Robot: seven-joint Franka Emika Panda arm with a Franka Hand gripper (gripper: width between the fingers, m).
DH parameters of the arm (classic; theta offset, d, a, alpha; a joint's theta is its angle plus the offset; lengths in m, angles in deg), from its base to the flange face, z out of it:
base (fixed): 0 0 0 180
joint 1: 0 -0.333 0 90
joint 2: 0 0 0 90
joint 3: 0 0.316 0.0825 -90
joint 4: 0 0 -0.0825 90
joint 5: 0 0.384 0 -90
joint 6: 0 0 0.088 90
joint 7: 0 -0.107 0 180
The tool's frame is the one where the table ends.
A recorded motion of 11 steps. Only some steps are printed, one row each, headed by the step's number.
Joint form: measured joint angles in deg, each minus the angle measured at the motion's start. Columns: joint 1, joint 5, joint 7, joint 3, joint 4, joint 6, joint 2.
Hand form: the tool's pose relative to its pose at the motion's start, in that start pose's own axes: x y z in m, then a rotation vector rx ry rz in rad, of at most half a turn. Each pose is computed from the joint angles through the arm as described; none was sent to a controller.
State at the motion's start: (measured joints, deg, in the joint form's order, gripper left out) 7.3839 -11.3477 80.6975 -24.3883 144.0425 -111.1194 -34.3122
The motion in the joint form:
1: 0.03 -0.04 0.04 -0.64 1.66 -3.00 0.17
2: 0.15 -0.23 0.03 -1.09 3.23 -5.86 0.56
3: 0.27 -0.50 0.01 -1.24 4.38 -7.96 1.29
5: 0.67 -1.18 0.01 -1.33 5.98 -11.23 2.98
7: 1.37 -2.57 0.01 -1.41 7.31 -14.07 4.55
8: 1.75 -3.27 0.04 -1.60 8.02 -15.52 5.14
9: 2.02 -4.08 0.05 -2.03 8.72 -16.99 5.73
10: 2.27 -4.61 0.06 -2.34 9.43 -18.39 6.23
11: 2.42 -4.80 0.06 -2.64 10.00 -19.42 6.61
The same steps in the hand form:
1: -0.0014 0.0008 0.0107 -0.0185 0.0098 0.0038
2: -0.0023 0.0015 0.0218 -0.0339 0.0138 0.0067
3: -0.0019 0.0024 0.0323 -0.0392 0.0100 0.0063
5: -0.0021 0.0046 0.0499 -0.0432 -0.0045 0.0049
7: -0.0053 0.0060 0.0651 -0.0478 -0.0285 0.0014
8: -0.0080 0.0061 0.0720 -0.0523 -0.0374 0.0009
9: -0.0115 0.0061 0.0790 -0.0566 -0.0456 0.0011
10: -0.0139 0.0056 0.0855 -0.0608 -0.0502 0.0017
11: -0.0158 0.0049 0.0908 -0.0622 -0.0502 0.0046

